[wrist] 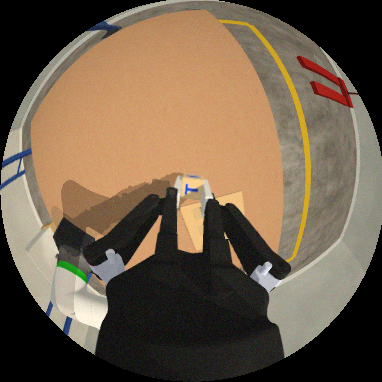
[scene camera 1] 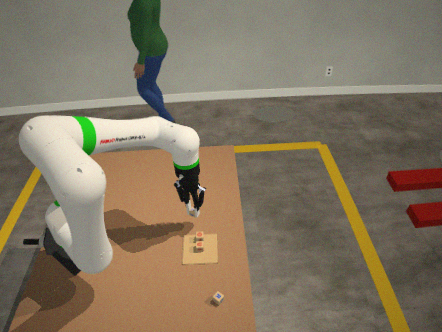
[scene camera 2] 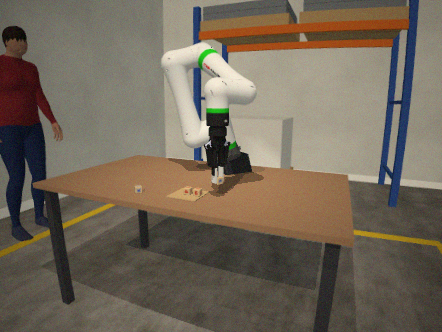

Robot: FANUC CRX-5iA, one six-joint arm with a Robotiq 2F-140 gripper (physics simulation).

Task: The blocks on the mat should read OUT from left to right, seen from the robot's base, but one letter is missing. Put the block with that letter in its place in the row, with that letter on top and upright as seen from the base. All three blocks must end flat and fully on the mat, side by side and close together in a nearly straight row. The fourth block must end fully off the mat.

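My gripper [scene camera 1: 193,213] [scene camera 2: 217,181] [wrist: 190,185] is shut on the T block [scene camera 1: 195,212] [scene camera 2: 220,180] [wrist: 191,186], a pale cube with a blue T facing up in the wrist view. It holds the block above the table, off the mat, beyond the O end of the row. The pale mat [scene camera 1: 200,257] [scene camera 2: 176,195] [wrist: 236,199] bears two blocks with red letters, side by side: the O block [scene camera 1: 199,235] [scene camera 2: 197,192] and the U block [scene camera 1: 199,246] [scene camera 2: 187,191]. The fingers hide part of the mat in the wrist view.
The fourth block [scene camera 1: 218,298] [scene camera 2: 138,189], with a blue letter, lies off the mat on the brown table [scene camera 1: 150,300] [scene camera 2: 280,200] [wrist: 150,100], beyond the U end of the row. In scene camera 1 the table's edge runs a little beyond the mat's right side.
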